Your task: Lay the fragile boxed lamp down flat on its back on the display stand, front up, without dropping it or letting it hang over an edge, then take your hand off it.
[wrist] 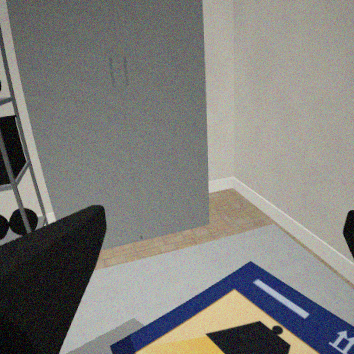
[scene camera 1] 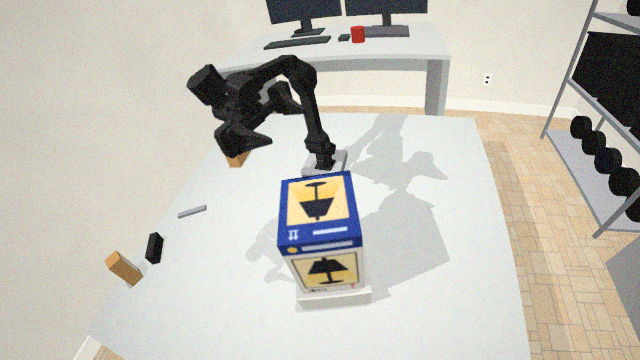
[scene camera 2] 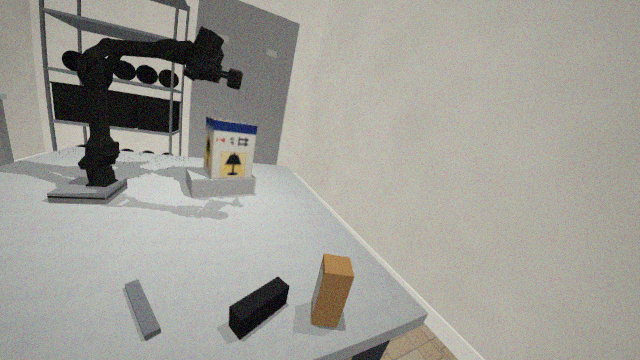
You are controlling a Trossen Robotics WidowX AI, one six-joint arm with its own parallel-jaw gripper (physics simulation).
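Places are measured from the arm's base along level axes (x ahead, y left, z up), in millimetres.
Pixels of known places: gripper, fingertip midpoint: [wrist: 226, 219] [scene camera 1: 289, 125] [scene camera 2: 224, 79]; arm's base, origin of the base link: [scene camera 1: 325, 164] [scene camera 2: 102, 183].
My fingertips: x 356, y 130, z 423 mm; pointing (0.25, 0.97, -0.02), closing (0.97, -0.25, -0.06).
Note:
For each thing: its middle in the pictures, then the offset to it from my fingertips.
- boxed lamp, body centre: [scene camera 1: 325, 237] [scene camera 2: 229, 148] dx +37, dy +38, dz -274 mm
- black block, body centre: [scene camera 2: 260, 305] [scene camera 1: 154, 248] dx +183, dy -615, dz -438 mm
- thin grey bar, body centre: [scene camera 2: 141, 306] [scene camera 1: 191, 211] dx -23, dy -591, dz -456 mm
The boxed lamp [scene camera 1: 320, 215] [scene camera 2: 232, 150] [wrist: 260, 300] stands on the low pale display stand [scene camera 1: 335, 301] [scene camera 2: 222, 188]. Its blue face with a lamp picture is up. The lamps printed on its white sides are upright. In the second scene view, bare stand shows left of the box. My gripper [scene camera 1: 286, 126] [scene camera 2: 233, 78] [wrist: 226, 219] is wide open and empty. It hangs above the level of the box top, to the left of the box in the first scene view, not touching it. In the wrist view the box's blue face shows low between the fingers. The underside of the box is hidden.
An orange block [scene camera 1: 124, 269] [scene camera 2: 332, 290], a black block [scene camera 1: 154, 248] [scene camera 2: 258, 307] and a thin grey bar [scene camera 1: 192, 211] [scene camera 2: 142, 310] lie or stand off to the side. Another orange block [scene camera 1: 237, 159] is partly hidden behind the gripper.

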